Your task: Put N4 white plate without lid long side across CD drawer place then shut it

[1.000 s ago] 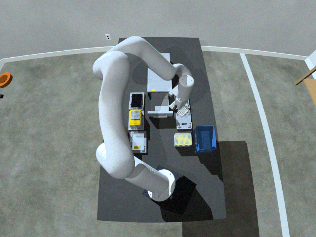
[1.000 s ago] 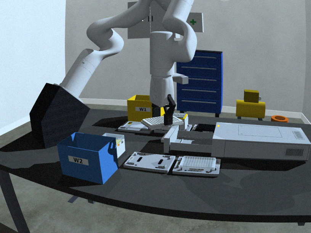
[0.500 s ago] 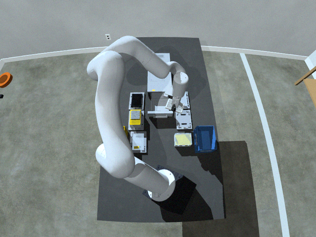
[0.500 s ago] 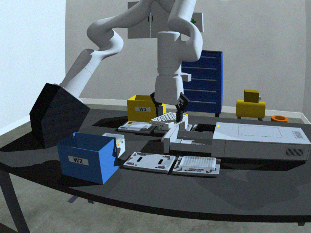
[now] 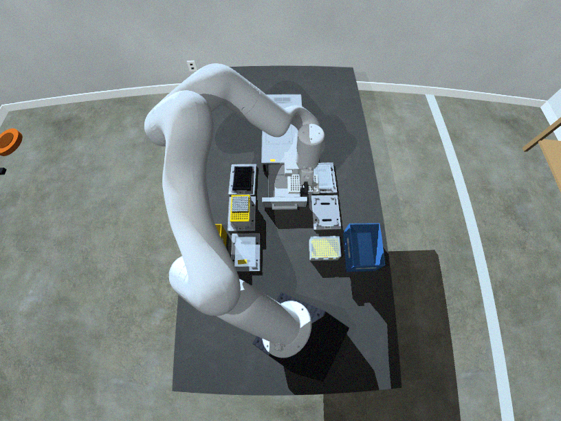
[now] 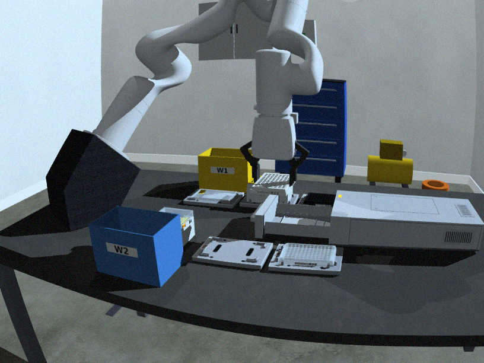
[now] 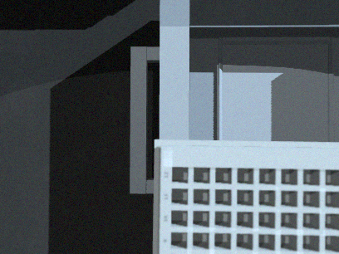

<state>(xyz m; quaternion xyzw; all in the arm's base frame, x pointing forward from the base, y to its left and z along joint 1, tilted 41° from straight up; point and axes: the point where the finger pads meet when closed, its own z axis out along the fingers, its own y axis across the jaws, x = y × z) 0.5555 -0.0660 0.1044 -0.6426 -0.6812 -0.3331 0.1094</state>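
Now: the drawer 80 mm ahead of my hand, 90 mm to the left of it and 120 mm below it. From my hand the other things lie so: clear plate 120 mm ahead, 90 mm to the right, 140 mm below; white plate 10 mm below; cooler CD 210 mm ahead, 110 mm to the left, 120 mm below.
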